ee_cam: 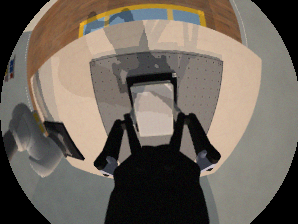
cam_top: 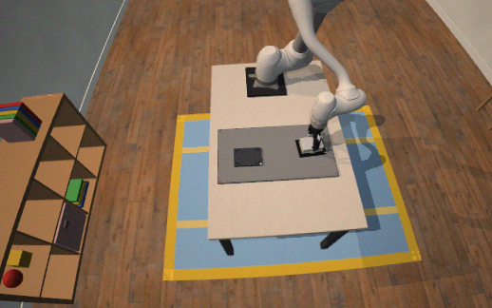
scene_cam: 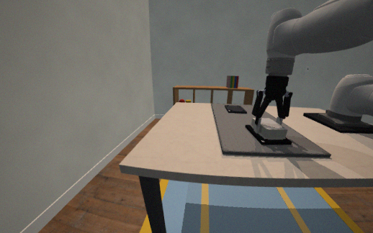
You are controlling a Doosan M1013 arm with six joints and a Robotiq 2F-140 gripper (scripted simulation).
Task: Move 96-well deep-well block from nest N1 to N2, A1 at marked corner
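Right now my hand is 1 cm above the 96-well deep-well block.
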